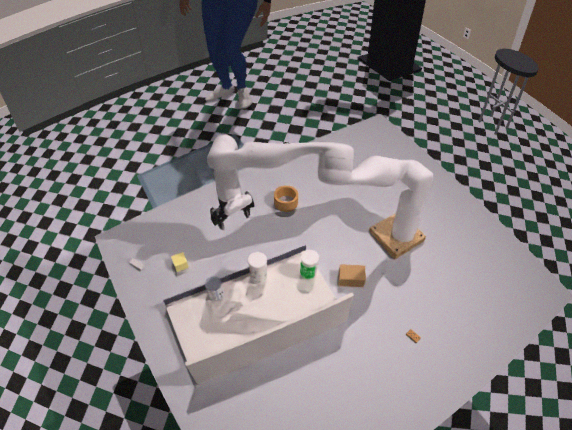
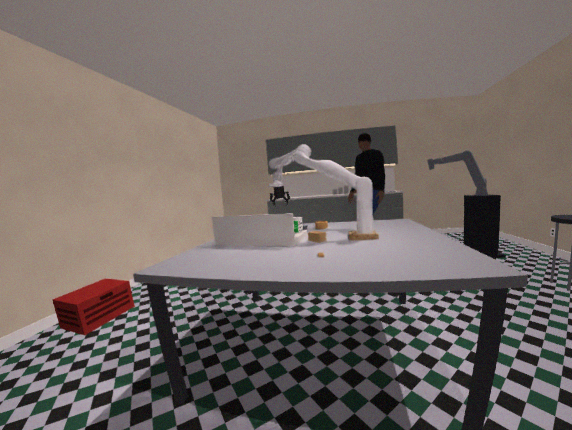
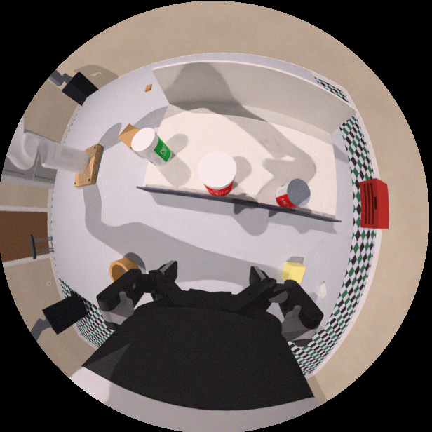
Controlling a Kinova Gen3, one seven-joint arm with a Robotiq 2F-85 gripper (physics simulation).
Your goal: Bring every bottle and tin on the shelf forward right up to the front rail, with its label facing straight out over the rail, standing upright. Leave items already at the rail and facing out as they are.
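Where they show: gripper, fingertip midpoint: (image 1: 234, 222) (image 2: 280, 206); arm's base at its link origin: (image 1: 402, 233) (image 2: 364, 232).
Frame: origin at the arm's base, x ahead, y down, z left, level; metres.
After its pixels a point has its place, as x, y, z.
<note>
The shelf (image 1: 192, 335) @(0.866, -0.009, -0.048) (image 2: 252, 231) @(0.651, -0.060, 0.134) (image 3: 305, 145) has a dark front rail (image 1: 192, 295) @(0.797, -0.009, -0.183) (image 3: 175, 193). A white-capped bottle with a green label (image 1: 309, 265) @(0.427, -0.101, -0.028) (image 2: 298, 225) @(0.402, -0.059, -0.024) (image 3: 152, 146) stands upright, back from the rail; its green label shows toward the middle of the shelf and the back. A white-capped bottle with a red label (image 1: 257, 269) @(0.579, -0.107, -0.102) (image 3: 218, 172) stands upright close to the rail, red facing the rail. A grey-topped tin (image 1: 214, 289) @(0.730, -0.078, -0.126) (image 3: 294, 194) stands upright near the rail; its red label faces the rail, turned somewhat toward the red-label bottle. My gripper (image 1: 234, 216) @(0.567, -0.169, -0.266) (image 2: 280, 202) @(0.567, -0.169, -0.266) (image 3: 213, 271) is open and empty, high in front of the rail.
An orange ring-shaped cup (image 1: 286, 204) @(0.308, -0.017, -0.350) and a yellow block (image 1: 180, 263) @(0.777, -0.010, -0.325) (image 3: 293, 271) are on the table before the rail. A brown block (image 1: 352, 276) @(0.295, -0.022, 0.052) (image 2: 317, 236) @(0.277, -0.007, 0.081) lies beside the shelf's green-label end. The shelf's tall back panel (image 1: 272, 340) @(0.668, -0.092, 0.132) rises behind the items.
</note>
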